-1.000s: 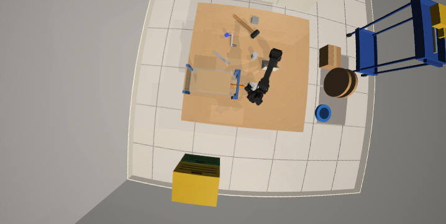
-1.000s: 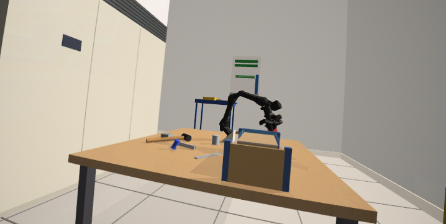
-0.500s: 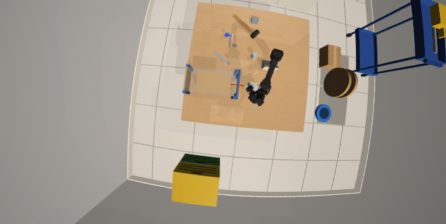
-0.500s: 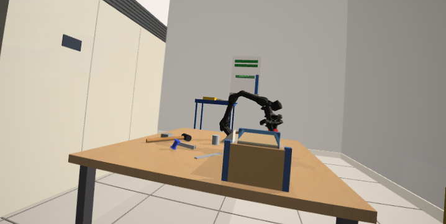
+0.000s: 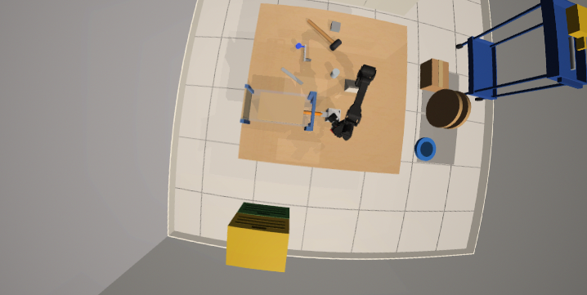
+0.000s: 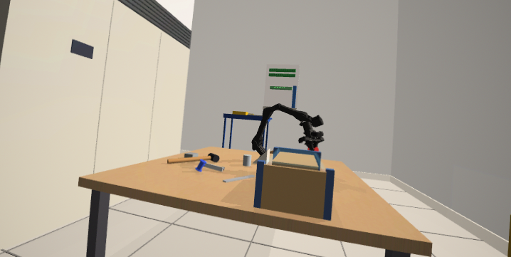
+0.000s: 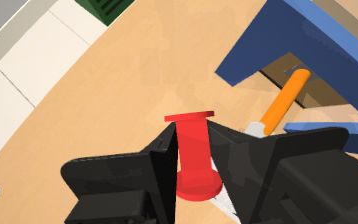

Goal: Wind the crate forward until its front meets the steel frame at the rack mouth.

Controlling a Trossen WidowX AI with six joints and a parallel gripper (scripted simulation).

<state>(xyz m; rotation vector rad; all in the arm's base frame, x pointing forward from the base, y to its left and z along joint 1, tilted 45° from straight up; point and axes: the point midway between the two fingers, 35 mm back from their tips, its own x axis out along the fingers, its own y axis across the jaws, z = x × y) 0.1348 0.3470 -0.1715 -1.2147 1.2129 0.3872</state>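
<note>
Now: the red-knobbed crank handle 50 mm to the right of my gripper tip, 30 mm below it and 10 mm behind it. The rest, counted from my gripper tip: blue steel frame: 160 mm ahead, 100 mm to the right, 30 mm below; then red grip: 10 mm to the right, 10 mm behind; then hand winch: 120 mm to the right, 100 mm below, 20 mm behind.
</note>
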